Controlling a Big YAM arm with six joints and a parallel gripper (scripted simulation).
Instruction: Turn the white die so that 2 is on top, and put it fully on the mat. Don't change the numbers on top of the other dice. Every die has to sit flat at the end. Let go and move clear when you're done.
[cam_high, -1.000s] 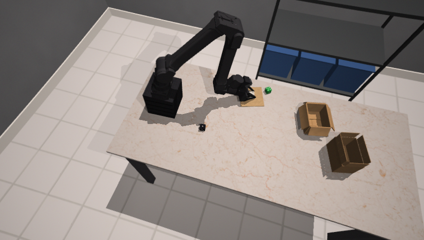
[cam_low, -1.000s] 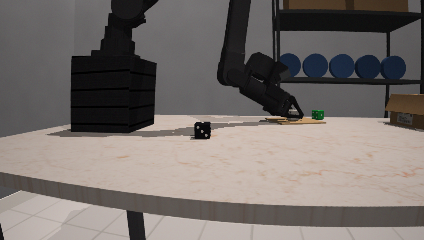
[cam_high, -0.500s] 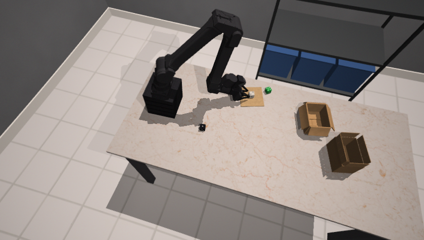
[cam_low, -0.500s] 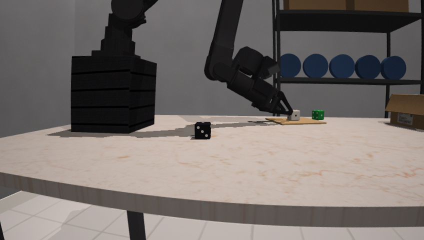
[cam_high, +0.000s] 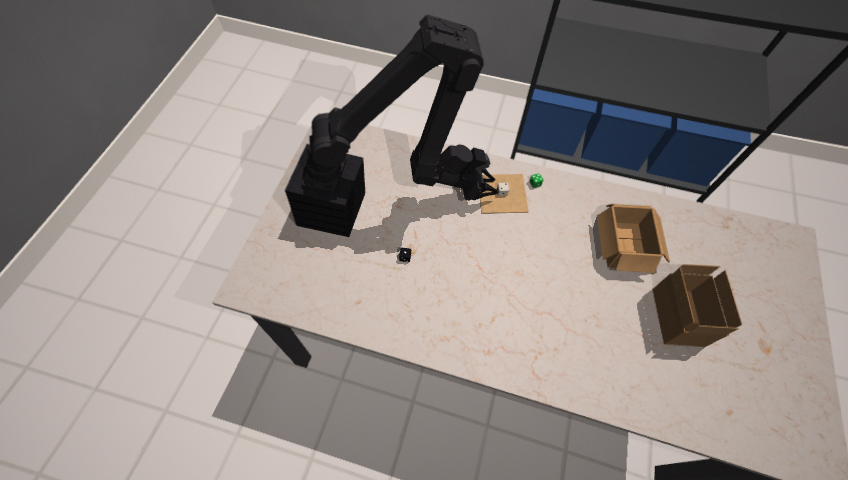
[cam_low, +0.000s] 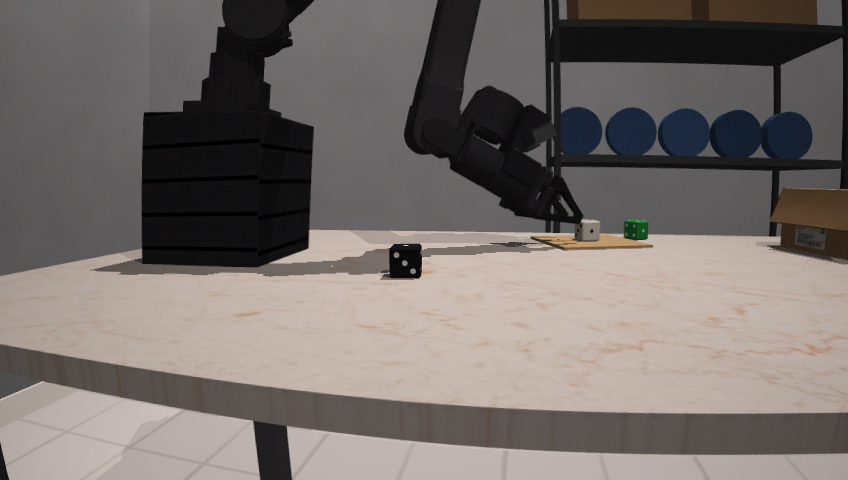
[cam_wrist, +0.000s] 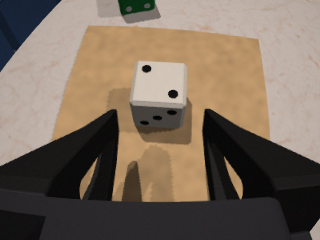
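My gripper is now 30 mm short of the mat, 10 mm to the right of it and 40 mm above it. Round my hand: black die (210 mm behind, 260 mm to the right, 30 mm below); then green die (130 mm ahead, 70 mm to the left, 30 mm below).
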